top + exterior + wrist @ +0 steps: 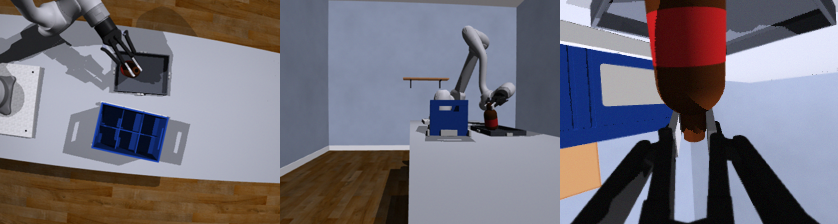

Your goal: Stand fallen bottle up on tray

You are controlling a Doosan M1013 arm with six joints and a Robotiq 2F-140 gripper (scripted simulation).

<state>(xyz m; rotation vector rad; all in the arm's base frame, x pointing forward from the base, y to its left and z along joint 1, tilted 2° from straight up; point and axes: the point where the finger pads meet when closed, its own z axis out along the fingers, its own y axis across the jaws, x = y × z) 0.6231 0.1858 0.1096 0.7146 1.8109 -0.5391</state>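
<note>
Right now the bottle is 60 mm below my hand. The rest, counted from my hand: blue crate 30 mm ahead, 270 mm to the right, 60 mm below; then dark tray 50 mm ahead, 10 mm to the left, 140 mm below.
</note>
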